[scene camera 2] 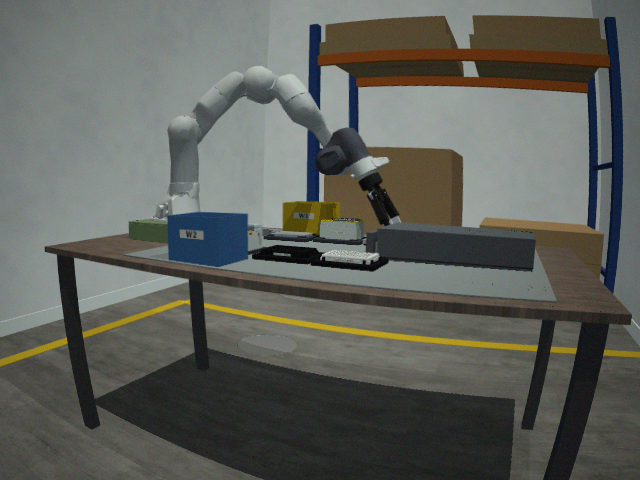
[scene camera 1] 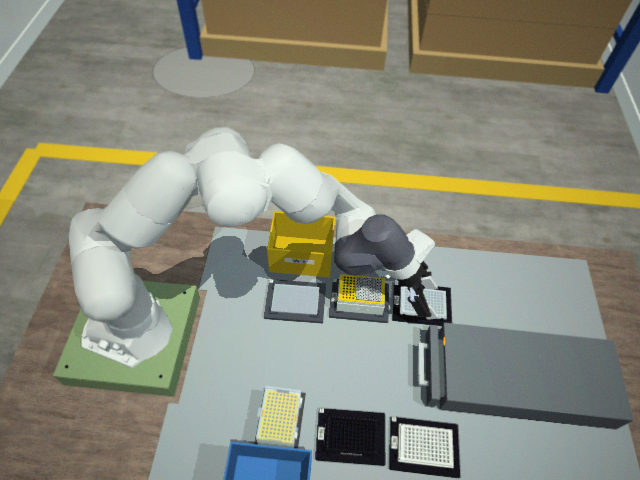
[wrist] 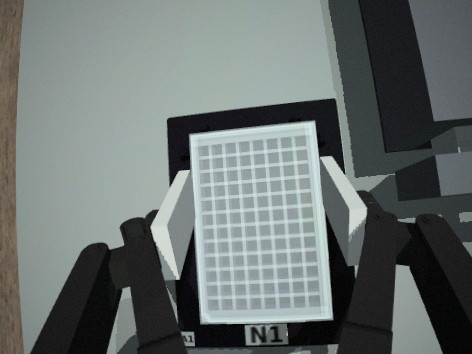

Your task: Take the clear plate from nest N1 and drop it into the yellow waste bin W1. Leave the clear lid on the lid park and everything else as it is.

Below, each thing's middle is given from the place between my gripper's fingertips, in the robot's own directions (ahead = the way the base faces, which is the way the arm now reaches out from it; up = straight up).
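With the black nest N1 [scene camera 1: 397, 316], I find it 20 mm below my hand and 30 mm behind it, while the clear plate [scene camera 1: 436, 299] is 20 mm behind my hand. The long grey device [scene camera 1: 537, 376] is 20 mm above my hand, 220 mm ahead of it and 180 mm to the right. Then there is the yellow-topped tip box [scene camera 1: 359, 294], which from my hand is 20 mm above, 20 mm to the right and 200 mm behind.
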